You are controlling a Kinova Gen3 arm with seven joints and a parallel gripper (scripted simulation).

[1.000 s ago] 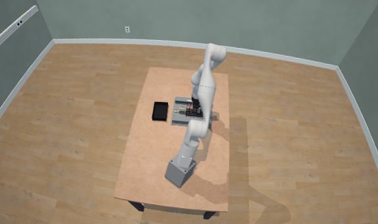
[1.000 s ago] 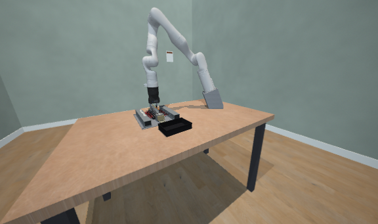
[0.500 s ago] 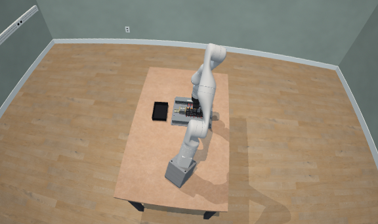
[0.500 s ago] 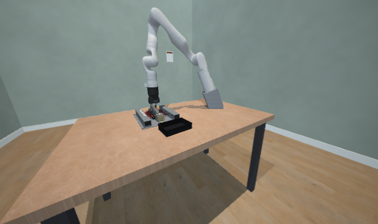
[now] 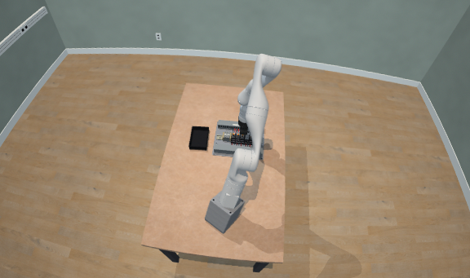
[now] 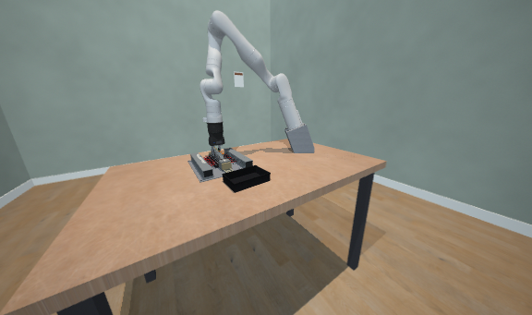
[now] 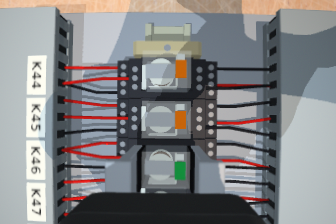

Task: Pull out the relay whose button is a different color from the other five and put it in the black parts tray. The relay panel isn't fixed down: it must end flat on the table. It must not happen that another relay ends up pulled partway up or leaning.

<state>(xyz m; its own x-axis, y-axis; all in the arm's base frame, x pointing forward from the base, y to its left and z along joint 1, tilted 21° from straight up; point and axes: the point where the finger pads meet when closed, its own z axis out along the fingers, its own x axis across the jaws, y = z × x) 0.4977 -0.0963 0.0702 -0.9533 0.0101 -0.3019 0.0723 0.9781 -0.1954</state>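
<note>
The relay panel lies 50 mm to the left of my hand and 30 mm below it. From my hand the other things lie so: black parts tray: 300 mm to the left, 40 mm below, 10 mm behind.
</note>
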